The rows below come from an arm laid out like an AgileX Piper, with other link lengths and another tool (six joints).
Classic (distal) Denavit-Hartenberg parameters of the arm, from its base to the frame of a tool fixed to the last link. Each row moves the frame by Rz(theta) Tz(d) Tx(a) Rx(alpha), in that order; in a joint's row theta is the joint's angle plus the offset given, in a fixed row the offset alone. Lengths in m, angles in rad.
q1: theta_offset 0, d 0.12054, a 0, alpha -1.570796
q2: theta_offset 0.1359, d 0, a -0.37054, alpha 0
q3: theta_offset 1.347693, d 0, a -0.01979, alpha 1.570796
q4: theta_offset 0, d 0.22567, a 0, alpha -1.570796
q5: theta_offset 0, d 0, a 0, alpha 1.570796
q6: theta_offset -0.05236, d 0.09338, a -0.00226, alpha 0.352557
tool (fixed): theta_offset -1.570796, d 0.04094, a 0, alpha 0
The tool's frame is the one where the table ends.
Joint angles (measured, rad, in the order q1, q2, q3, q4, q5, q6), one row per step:
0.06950, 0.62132, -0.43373, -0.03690, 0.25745, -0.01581
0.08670, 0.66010, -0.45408, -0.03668, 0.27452, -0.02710
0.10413, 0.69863, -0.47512, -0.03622, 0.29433, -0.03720
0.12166, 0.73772, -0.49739, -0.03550, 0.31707, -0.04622
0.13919, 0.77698, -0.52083, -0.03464, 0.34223, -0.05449
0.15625, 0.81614, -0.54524, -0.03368, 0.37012, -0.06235
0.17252, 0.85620, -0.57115, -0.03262, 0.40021, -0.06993
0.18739, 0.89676, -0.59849, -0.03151, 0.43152, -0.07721
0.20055, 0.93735, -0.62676, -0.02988, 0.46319, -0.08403
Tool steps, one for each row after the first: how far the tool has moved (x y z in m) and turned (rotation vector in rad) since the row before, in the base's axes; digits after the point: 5 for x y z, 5 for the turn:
0.00856, 0.00212, 0.00182, -0.01310, 0.03468, 0.02069
0.00852, 0.00243, 0.00139, -0.01241, 0.03637, 0.02070
0.00863, 0.00276, 0.00106, -0.01194, 0.03854, 0.02054
0.00866, 0.00307, 0.00080, -0.01187, 0.03985, 0.02041
0.00857, 0.00331, 0.00047, -0.01222, 0.04137, 0.01994
0.00875, 0.00354, 0.00026, -0.01268, 0.04282, 0.01921
0.00890, 0.00367, 0.00017, -0.01294, 0.04299, 0.01789
0.00898, 0.00374, 0.00005, -0.01241, 0.04247, 0.01606

